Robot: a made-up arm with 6 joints.
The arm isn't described. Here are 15 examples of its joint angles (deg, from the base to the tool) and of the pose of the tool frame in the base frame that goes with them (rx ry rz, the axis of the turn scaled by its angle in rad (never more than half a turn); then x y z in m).
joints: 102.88 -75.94 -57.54 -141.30 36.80 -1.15
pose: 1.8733 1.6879 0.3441 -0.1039 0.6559 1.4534
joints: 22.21 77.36 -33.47 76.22 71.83 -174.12
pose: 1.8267 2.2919 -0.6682 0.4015 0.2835 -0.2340
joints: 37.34 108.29 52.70 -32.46 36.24 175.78
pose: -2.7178 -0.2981 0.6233 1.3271 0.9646 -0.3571
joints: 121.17 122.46 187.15 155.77 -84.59 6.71
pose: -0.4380 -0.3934 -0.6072 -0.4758 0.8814 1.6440
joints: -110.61 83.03 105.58 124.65 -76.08 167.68
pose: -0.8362 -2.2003 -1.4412 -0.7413 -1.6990 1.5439
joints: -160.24 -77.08 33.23 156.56 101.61 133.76
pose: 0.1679 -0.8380 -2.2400 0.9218 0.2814 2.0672
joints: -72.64 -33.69 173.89 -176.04 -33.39 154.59
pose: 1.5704 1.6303 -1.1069 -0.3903 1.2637 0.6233
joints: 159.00 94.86 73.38 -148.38 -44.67 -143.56
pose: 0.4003 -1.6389 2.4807 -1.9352 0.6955 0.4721
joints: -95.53 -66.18 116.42 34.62 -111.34 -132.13
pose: 0.6823 -2.1679 0.5938 0.0962 1.6524 1.0164
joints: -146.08 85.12 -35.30 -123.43 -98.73 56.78
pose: 2.0048 -1.9107 -0.6933 -0.2415 -0.2817 -0.2293
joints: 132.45 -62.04 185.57 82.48 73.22 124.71
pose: -0.4679 1.9486 -1.4060 0.4749 -0.6879 -0.0482
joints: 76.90 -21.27 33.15 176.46 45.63 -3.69
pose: -2.2726 -1.9038 -0.0806 0.1280 0.5732 2.5142
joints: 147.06 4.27 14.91 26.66 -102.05 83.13
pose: 2.1886 0.9585 -1.3992 -1.0748 0.7592 1.7290
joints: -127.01 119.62 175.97 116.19 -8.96 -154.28
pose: -0.7468 -1.2351 -1.6621 -0.8140 -1.0520 1.6489
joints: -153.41 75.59 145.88 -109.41 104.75 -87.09
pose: -1.2892 -2.0762 1.6469 -1.0260 -0.3912 2.1136
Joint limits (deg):
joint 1: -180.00..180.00
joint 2: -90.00..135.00
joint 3: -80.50..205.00
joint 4: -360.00..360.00
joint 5: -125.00..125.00
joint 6: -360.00..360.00
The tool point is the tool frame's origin. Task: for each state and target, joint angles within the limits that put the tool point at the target. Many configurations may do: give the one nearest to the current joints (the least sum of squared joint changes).
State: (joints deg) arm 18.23 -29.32 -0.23 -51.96 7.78 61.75
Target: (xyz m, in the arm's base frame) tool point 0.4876 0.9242 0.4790
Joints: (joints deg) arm 62.29 7.20 -48.38 -51.96 1.15 61.75
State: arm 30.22 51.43 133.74 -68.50 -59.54 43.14
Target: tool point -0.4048 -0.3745 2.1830
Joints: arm 52.84 29.61 168.10 -69.47 -59.06 43.14
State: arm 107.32 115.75 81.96 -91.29 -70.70 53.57
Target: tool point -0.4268 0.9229 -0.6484
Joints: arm 108.09 115.38 33.52 -85.14 -85.00 53.57
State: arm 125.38 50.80 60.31 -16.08 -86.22 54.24
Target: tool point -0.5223 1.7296 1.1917
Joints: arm 105.86 47.73 43.41 -14.30 -92.63 54.24
